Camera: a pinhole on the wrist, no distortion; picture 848 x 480 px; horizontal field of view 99.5 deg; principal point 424.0 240.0 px. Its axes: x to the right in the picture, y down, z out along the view. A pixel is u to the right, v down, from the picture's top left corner.
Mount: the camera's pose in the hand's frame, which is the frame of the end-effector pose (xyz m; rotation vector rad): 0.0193 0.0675 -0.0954 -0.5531 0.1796 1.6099
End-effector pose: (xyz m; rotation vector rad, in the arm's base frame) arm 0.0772 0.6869 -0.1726 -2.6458 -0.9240 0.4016
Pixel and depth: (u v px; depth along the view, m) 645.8 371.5 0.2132
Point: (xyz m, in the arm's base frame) 0.1361 0.4198 -0.2684
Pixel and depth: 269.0 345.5 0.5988
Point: -0.2825 0.5449 -0.6144
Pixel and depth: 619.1 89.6 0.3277
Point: 0.2930 0.4708 -0.4540
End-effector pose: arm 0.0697 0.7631 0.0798 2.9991 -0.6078 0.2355
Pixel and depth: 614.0 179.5 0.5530
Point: -0.1488 0.2144 -0.1702
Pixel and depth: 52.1 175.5 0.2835
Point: 0.1408 0.7913 -0.2113
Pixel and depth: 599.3 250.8 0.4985
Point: -0.2058 0.3285 -0.1415
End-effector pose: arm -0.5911 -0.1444 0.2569 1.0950 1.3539 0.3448
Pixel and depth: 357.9 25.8 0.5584
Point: 0.0097 -0.0722 0.2546
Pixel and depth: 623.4 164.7 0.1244
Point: -0.5295 -0.0365 0.3969
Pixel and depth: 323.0 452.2 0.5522
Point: -0.3086 -0.5700 0.5525
